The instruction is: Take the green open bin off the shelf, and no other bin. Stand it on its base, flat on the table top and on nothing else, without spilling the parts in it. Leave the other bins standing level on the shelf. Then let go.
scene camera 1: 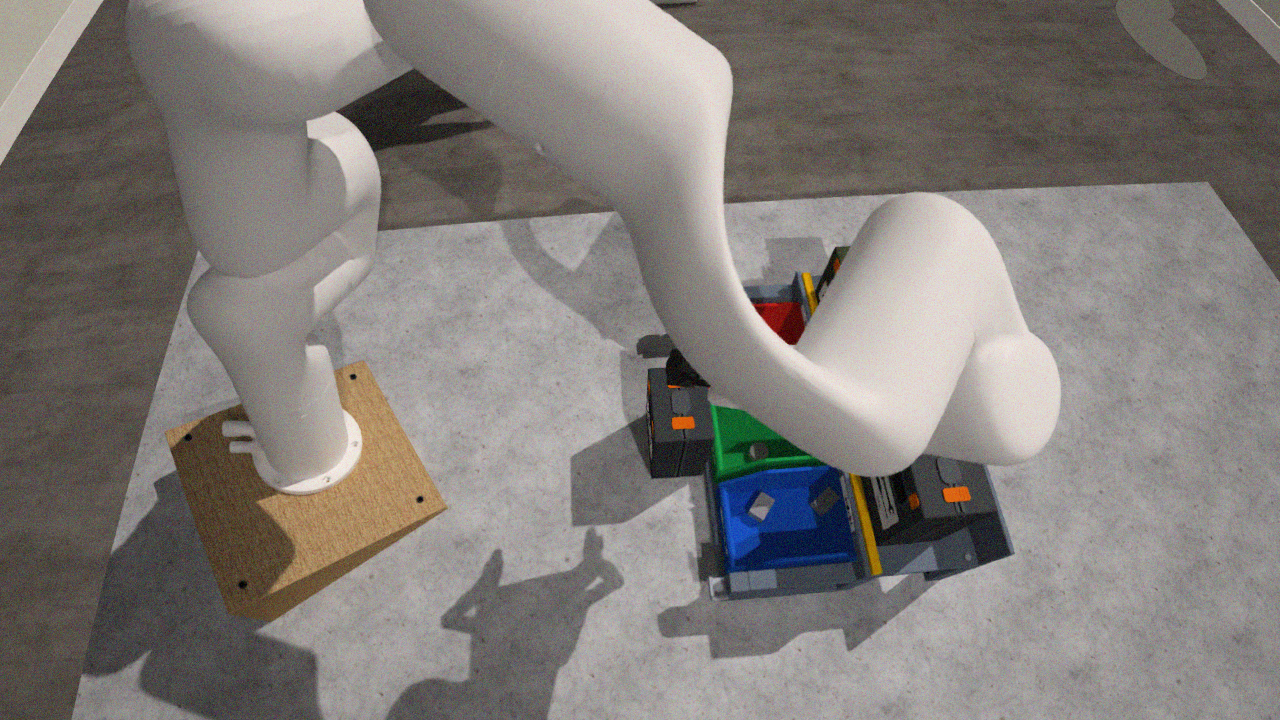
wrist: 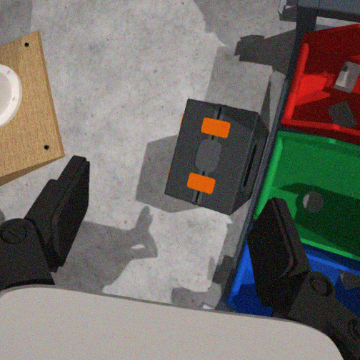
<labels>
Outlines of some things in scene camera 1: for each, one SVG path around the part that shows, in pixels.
My gripper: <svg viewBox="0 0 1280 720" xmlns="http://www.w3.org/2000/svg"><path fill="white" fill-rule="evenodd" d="M671 350L665 370L667 385L695 388L696 385L710 387L707 399L712 405L743 410L721 395L705 380L699 379L700 375L692 368L678 349Z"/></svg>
A green bin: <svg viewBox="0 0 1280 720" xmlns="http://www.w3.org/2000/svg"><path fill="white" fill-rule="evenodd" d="M710 403L715 437L710 450L714 483L721 483L764 470L828 465L796 447L744 410L715 406ZM751 445L756 442L765 444L769 451L767 458L752 461L748 454Z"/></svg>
A red bin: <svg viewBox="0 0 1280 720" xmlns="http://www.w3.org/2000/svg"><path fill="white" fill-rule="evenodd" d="M752 304L766 324L783 341L789 345L797 344L805 330L799 302Z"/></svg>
A blue bin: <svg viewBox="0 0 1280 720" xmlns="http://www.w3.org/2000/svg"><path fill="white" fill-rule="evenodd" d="M838 469L830 465L772 469L719 483L715 495L725 574L856 561L857 556ZM761 491L775 499L762 523L747 515ZM829 486L840 499L821 517L810 504Z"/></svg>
A yellow bar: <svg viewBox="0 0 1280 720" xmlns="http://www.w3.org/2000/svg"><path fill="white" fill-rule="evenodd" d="M849 473L871 575L879 575L882 573L882 568L861 477ZM802 273L801 276L812 317L818 303L810 273Z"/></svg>
</labels>
